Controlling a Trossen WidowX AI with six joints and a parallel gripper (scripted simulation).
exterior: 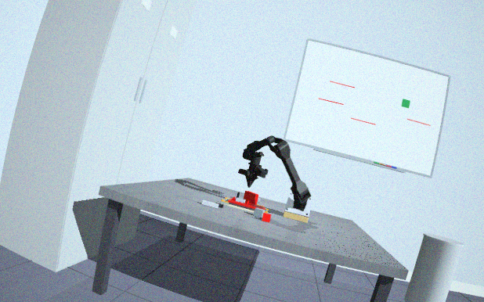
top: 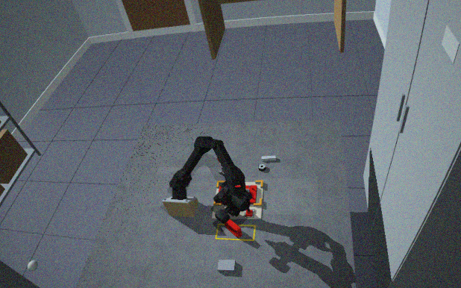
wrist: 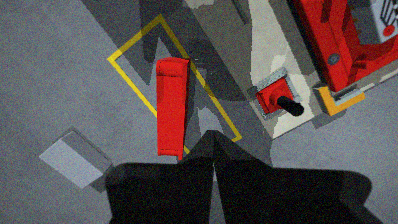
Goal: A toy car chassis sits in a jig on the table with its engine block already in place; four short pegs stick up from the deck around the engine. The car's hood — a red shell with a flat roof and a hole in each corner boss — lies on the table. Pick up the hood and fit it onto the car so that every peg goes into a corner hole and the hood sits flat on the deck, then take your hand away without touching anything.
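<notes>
The red hood lies 2 cm behind my gripper tip, 3 cm to the right of it and 6 cm below it. From my gripper tip the other things lie so: white jig: 4 cm behind, 16 cm to the left, 9 cm below.
</notes>
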